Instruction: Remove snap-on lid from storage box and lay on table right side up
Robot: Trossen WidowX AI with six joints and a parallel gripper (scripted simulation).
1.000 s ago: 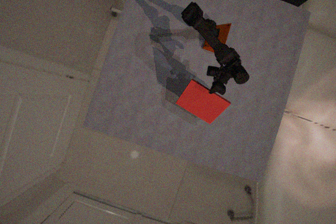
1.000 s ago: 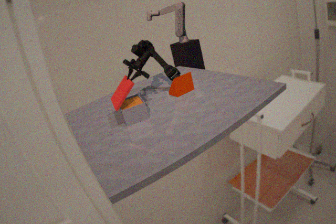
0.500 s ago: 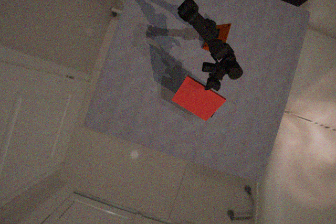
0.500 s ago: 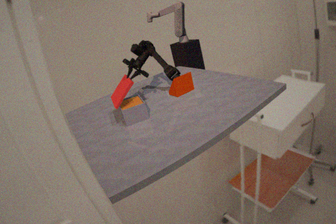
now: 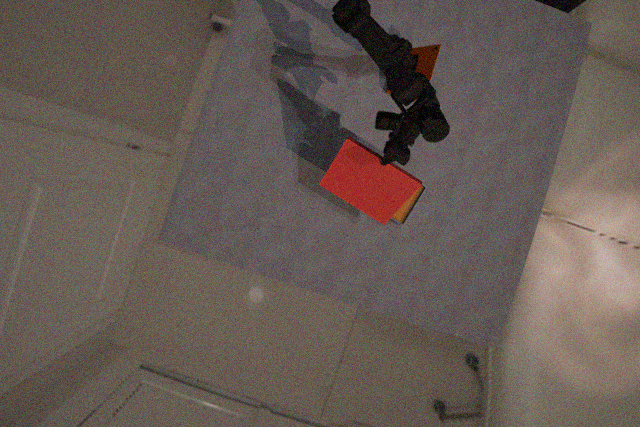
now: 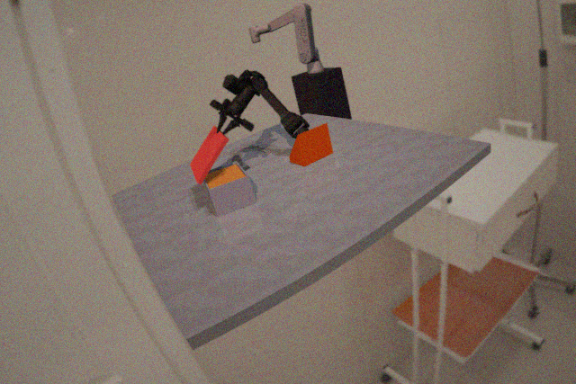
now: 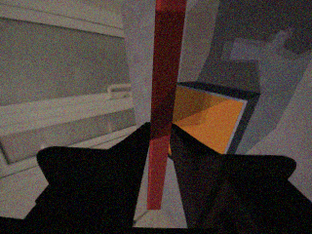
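The red lid is 60 mm ahead of my gripper tip, 20 mm to the right of it and 50 mm below it. From my gripper tip the other things lie so: grey storage box (60 mm ahead, 70 mm to the left, 180 mm below).
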